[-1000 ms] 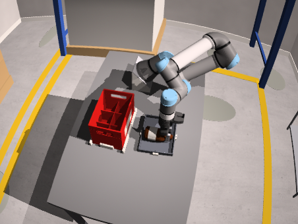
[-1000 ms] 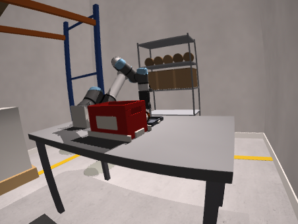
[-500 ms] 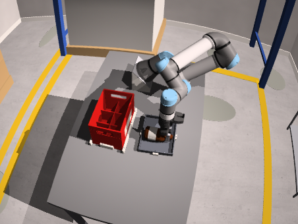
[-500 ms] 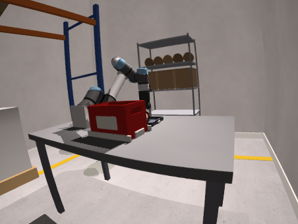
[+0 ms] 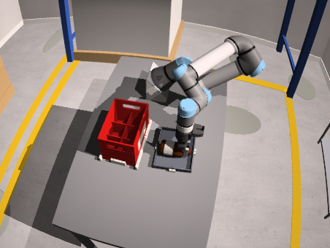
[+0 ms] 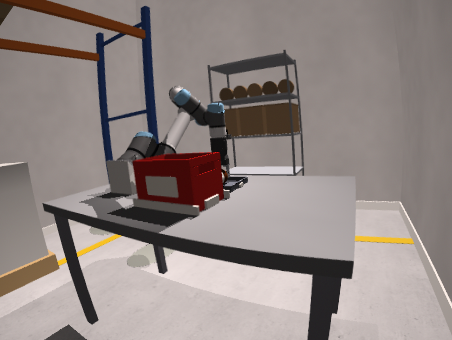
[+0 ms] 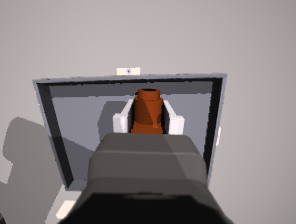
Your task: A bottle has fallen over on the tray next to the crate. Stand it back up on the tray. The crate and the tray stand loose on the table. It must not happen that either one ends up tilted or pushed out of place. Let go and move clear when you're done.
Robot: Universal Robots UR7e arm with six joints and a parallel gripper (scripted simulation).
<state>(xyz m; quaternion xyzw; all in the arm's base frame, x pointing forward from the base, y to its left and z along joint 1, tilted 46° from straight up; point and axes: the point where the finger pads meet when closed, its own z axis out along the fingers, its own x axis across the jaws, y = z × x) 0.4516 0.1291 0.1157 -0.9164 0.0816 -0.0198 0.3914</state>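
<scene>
Now: hand 1 cm past the bottle, 5 cm to the left of it and 1 cm above it. The rest, counted from my hand: tray (3 cm behind, 5 cm to the right, 3 cm below); red crate (5 cm behind, 32 cm to the right, 4 cm above).
</scene>
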